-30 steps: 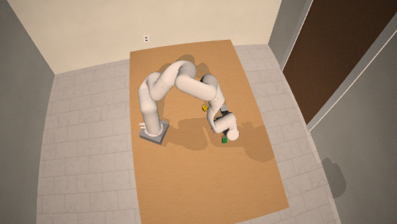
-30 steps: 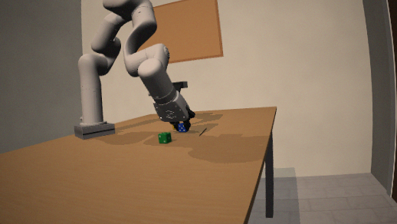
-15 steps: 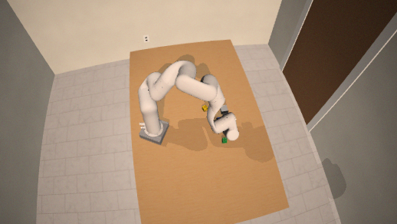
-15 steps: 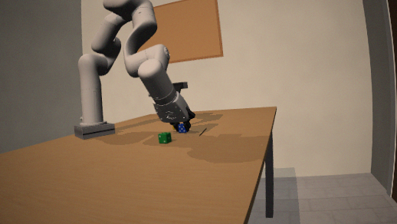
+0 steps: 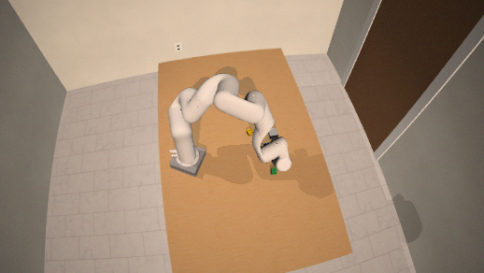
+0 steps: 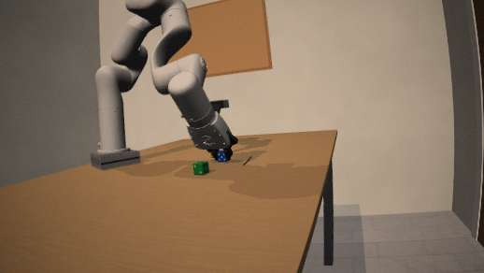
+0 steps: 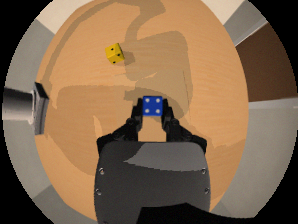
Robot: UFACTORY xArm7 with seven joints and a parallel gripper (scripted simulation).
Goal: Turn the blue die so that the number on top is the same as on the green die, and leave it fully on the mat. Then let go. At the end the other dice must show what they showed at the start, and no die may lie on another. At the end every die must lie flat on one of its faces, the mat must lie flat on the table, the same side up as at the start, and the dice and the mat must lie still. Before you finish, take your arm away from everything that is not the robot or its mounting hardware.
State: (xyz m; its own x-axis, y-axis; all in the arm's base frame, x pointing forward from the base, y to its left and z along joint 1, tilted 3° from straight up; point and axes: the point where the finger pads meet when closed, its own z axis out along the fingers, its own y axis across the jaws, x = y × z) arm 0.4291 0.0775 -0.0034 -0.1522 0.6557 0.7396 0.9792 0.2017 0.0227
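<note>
Now: the blue die 1 cm to the left of my hand and 1 cm below it. Also, from my hand: green die 13 cm to the right, 2 cm below, 2 cm ahead; then yellow die 10 cm to the left, 10 cm behind, 2 cm below.
</note>
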